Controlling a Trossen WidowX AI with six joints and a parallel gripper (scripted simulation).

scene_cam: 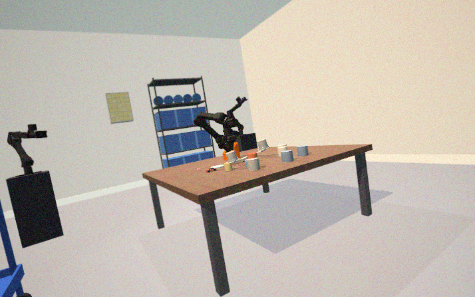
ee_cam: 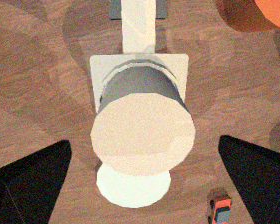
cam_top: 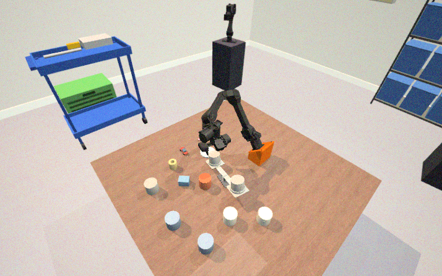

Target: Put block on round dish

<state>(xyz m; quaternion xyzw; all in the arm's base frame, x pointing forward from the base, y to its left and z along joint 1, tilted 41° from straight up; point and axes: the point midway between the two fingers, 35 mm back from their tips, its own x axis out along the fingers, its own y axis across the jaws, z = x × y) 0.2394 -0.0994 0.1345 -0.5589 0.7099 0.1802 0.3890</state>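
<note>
Now: the grey block 7 cm below my gripper tip. The rest, counted from my gripper tip: balance beam 5 cm ahead, 13 cm to the left, 7 cm below; balance 5 cm ahead, 13 cm to the left, 8 cm below; round white dish 5 cm behind, 10 cm to the right, 10 cm below.
</note>
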